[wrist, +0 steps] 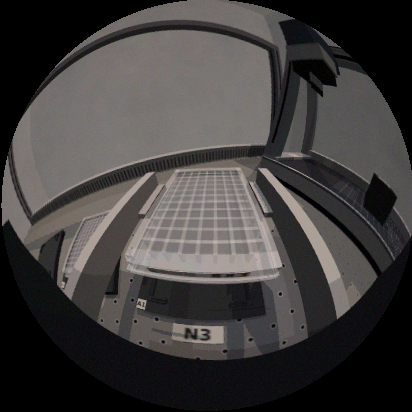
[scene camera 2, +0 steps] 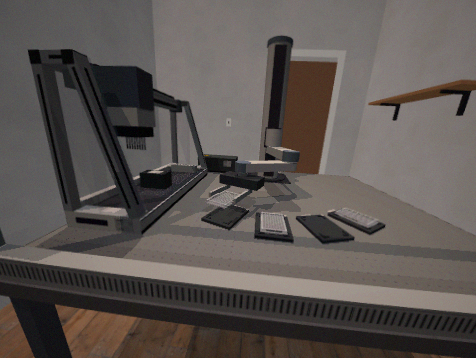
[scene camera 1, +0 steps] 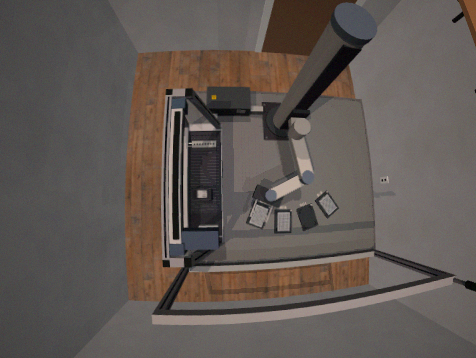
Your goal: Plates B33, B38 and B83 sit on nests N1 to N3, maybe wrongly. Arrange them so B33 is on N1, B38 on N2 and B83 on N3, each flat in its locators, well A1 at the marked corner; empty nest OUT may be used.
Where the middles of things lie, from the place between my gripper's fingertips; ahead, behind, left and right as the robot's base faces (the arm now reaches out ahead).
Scene:
The nest N3 (wrist: 198,301) lies 20 mm behind my hand, 20 mm to the left of it and 80 mm below it. Round my hand: dark control box (scene camera 1: 230,99) 820 mm behind, 170 mm to the right, 30 mm below; nest OUT (scene camera 2: 314,224) 10 mm ahead, 370 mm to the left, 80 mm below; dark deck (scene camera 1: 204,171) 320 mm behind, 340 mm to the right, 60 mm below.

